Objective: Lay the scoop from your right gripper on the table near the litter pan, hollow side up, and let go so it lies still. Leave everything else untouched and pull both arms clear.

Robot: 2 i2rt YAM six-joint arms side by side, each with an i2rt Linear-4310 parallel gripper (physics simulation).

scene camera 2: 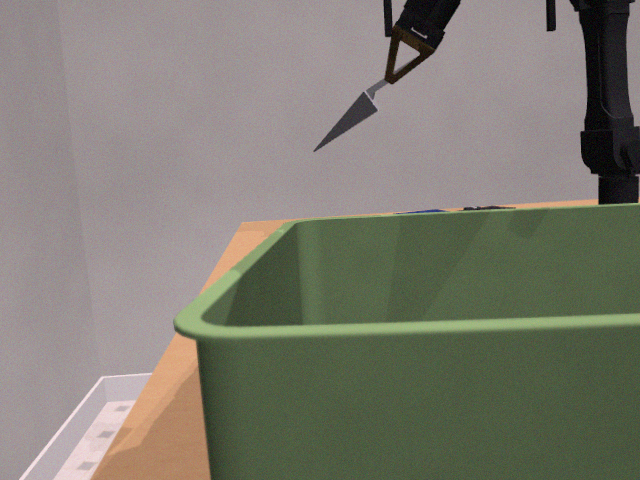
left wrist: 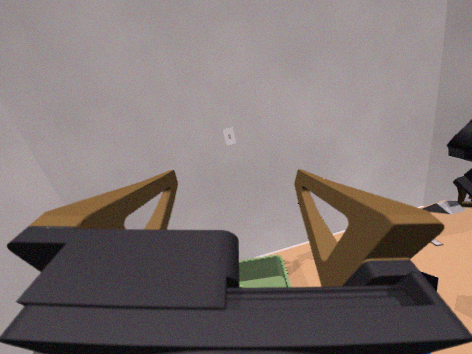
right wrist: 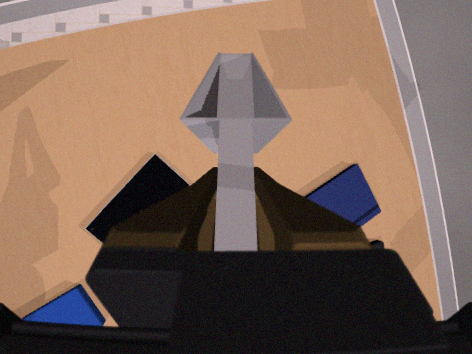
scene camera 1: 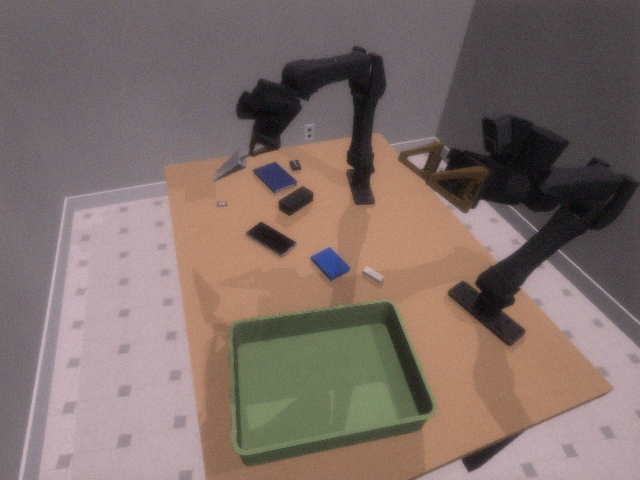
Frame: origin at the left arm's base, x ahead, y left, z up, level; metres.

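Where they show: left gripper, fingertip midpoint: (left wrist: 236, 176) (scene camera 1: 412, 166); right gripper, fingertip midpoint: (scene camera 2: 388, 81) (left wrist: 465, 203) (right wrist: 235, 176) (scene camera 1: 250, 153); left arm's base, origin of the base link: (scene camera 1: 484, 312); right arm's base, origin of the base link: (scene camera 1: 359, 187).
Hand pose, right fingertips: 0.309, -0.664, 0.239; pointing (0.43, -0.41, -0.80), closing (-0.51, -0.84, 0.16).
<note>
Things, the pixels of their top centre, and the offset from my right fingertips, as dx, dy, dz. Level surfaces: height alone.
- green litter pan, middle of its top: (scene camera 2: 630, 235) (scene camera 1: 326, 364) (left wrist: 242, 323) +0.157, +0.574, -0.145
- table, its level: dz -0.239
- dark blue book, middle of its top: (right wrist: 336, 211) (scene camera 2: 434, 214) (scene camera 1: 275, 175) -0.159, -0.148, -0.226
- black box, middle of its top: (scene camera 2: 479, 210) (scene camera 1: 296, 196) -0.140, +0.020, -0.203
- black phone, middle of its top: (right wrist: 137, 206) (scene camera 1: 270, 237) +0.017, +0.115, -0.231
- bright blue block, middle of its top: (right wrist: 60, 324) (scene camera 1: 330, 261) -0.070, +0.301, -0.224
- white bar, middle of its top: (scene camera 1: 373, 273) -0.146, +0.403, -0.227
- small dark item, middle of its top: (right wrist: 375, 253) (scene camera 1: 295, 162) -0.265, -0.174, -0.224
- small flat piece, middle of its top: (scene camera 1: 221, 203) +0.067, -0.121, -0.237
The grey scoop (scene camera 1: 232, 165) (scene camera 2: 347, 121) (right wrist: 236, 102) is held in the air above the table, its blade pointing away from the fingers and slanting down, its hollow facing the right wrist camera. My right gripper (scene camera 1: 253, 153) (scene camera 2: 391, 81) (right wrist: 235, 176) is shut on the scoop's handle. The green litter pan (scene camera 1: 330, 444) (scene camera 2: 361, 330) (left wrist: 286, 272) stands at the front of the table (scene camera 1: 547, 382) in scene camera 1, well apart from the scoop. My left gripper (scene camera 1: 442, 160) (left wrist: 236, 176) is wide open and empty, raised above the table's right side in scene camera 1.
Between the pan and the far edge lie a dark blue book (scene camera 1: 275, 176) (right wrist: 340, 195), a black box (scene camera 1: 296, 200), a black phone (scene camera 1: 270, 238) (right wrist: 140, 192), a bright blue block (scene camera 1: 330, 263) (right wrist: 70, 307), a white bar (scene camera 1: 373, 274), a small dark item (scene camera 1: 294, 164) and a small flat piece (scene camera 1: 221, 204).
</note>
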